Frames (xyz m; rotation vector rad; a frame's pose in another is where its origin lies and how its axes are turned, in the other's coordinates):
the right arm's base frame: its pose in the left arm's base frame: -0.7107 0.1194 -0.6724 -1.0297 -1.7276 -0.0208
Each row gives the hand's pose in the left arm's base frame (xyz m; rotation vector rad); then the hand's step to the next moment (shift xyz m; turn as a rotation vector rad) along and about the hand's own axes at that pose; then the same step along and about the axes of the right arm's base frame.
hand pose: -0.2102 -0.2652 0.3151 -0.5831 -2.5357 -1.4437
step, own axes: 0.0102 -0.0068 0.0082 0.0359 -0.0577 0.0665
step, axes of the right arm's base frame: -0.0003 -0.0006 0.0147 -0.0263 0.0215 0.0888
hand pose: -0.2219 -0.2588 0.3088 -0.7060 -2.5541 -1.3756
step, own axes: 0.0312 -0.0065 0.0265 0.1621 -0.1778 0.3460
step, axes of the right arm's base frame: 0.0124 0.0042 0.0393 -0.0458 0.1561 0.3888
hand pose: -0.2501 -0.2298 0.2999 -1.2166 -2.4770 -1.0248
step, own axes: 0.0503 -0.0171 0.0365 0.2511 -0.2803 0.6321
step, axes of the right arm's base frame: 0.0218 0.0099 0.0599 -0.0910 0.3184 0.6569
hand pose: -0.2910 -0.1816 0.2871 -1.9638 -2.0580 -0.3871
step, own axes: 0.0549 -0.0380 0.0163 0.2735 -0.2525 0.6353
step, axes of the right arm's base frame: 0.0402 0.0064 0.0553 -0.0737 0.3474 0.6450
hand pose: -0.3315 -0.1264 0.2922 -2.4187 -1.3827 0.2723
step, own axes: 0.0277 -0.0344 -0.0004 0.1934 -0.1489 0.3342
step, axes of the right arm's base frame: 0.0360 0.0104 0.0233 -0.0035 0.2192 0.3510
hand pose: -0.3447 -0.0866 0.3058 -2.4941 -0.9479 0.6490
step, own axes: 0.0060 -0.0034 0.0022 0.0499 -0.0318 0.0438
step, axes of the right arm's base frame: 0.0029 0.0058 0.0033 0.0143 0.0514 0.0507
